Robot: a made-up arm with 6 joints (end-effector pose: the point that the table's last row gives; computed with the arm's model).
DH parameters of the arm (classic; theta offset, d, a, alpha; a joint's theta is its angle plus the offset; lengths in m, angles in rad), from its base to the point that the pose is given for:
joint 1: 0 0.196 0 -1.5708
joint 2: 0.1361 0 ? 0
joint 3: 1.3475 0 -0.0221 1.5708
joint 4: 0 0.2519 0 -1.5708
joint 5: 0 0 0.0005 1.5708
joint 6: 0 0.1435 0 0
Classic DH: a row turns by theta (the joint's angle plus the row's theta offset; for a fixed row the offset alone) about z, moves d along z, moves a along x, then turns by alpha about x.
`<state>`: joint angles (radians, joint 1 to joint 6).
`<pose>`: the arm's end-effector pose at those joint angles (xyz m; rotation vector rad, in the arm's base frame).
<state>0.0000 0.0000 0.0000 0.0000 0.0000 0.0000</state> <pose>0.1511 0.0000 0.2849 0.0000 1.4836 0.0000</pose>
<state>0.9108 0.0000 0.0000 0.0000 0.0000 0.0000</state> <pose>0.0926 0.1193 0.2849 -0.6718 1.3718 0.7331</pose>
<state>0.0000 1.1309 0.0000 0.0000 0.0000 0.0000</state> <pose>0.1448 0.0000 0.0972 0.0000 2.6145 0.0000</pose>
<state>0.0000 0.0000 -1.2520 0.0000 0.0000 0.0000</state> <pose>-0.1712 0.0000 0.6188 0.0000 0.2316 0.0000</pose>
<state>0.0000 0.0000 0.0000 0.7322 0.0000 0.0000</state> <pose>0.1511 0.0003 0.2851 0.5412 1.4116 0.5906</pose>
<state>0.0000 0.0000 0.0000 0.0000 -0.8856 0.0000</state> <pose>0.0893 0.0000 0.3913 0.0000 0.5980 0.0000</pose>
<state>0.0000 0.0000 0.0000 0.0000 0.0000 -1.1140</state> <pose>0.1511 0.0000 0.2849 -0.8193 1.3156 -0.8941</pose>
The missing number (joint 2, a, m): -0.2432
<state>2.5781 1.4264 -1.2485 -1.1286 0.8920 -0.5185</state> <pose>-0.2299 0.2650 0.3825 -1.9236 -0.4318 -0.1074</pose>
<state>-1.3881 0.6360 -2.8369 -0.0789 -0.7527 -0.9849</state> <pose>-0.0831 0.4921 0.5561 -0.3688 -1.7951 -1.9198</pose>
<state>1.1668 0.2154 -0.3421 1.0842 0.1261 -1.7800</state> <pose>0.0455 0.1481 0.3765 -1.2044 0.7768 0.4647</pose>
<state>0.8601 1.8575 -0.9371 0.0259 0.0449 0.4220</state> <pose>0.2457 0.2857 0.1355 -0.5195 2.4822 0.5580</pose>
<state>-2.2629 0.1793 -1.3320 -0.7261 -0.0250 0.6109</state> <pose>0.0819 0.0956 0.6533 0.3407 0.2087 -2.3514</pose>
